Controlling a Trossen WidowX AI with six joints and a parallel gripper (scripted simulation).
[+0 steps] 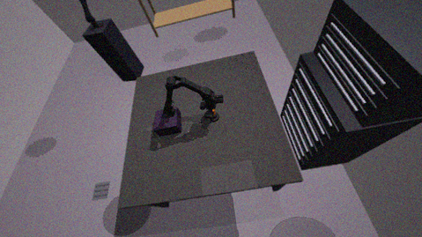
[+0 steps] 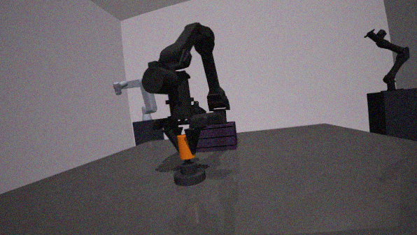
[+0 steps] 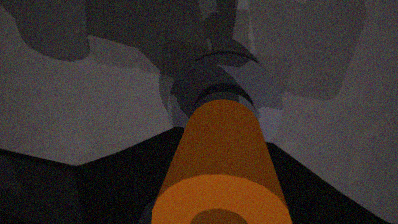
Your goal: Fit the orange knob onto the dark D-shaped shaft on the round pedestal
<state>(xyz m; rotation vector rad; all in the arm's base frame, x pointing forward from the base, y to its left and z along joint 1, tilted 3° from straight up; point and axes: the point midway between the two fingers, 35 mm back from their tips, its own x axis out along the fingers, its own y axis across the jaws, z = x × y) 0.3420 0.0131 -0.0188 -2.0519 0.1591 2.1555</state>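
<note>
Right now my gripper tip is 20 mm below the orange knob. Round my gripper tip: D-shaped shaft (40 mm below).
</note>
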